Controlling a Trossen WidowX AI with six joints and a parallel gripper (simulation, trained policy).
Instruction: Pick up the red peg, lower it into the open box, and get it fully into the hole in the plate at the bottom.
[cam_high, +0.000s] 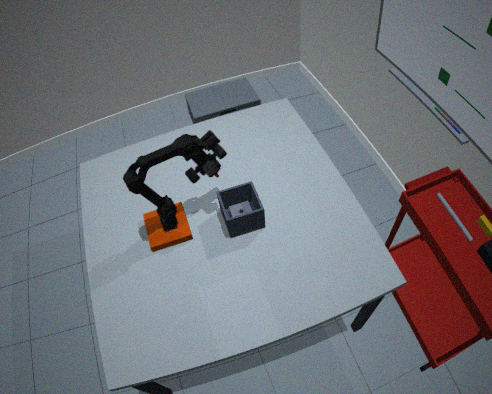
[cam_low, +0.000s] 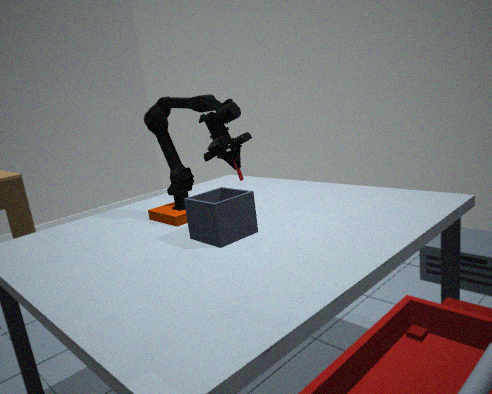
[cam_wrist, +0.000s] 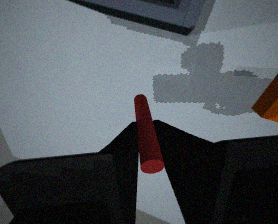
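The grey plate is 150 mm to the right of my gripper tip, 140 mm below it and 80 mm ahead of it. The rest, counted from my gripper tip: red peg (right at my gripper tip).
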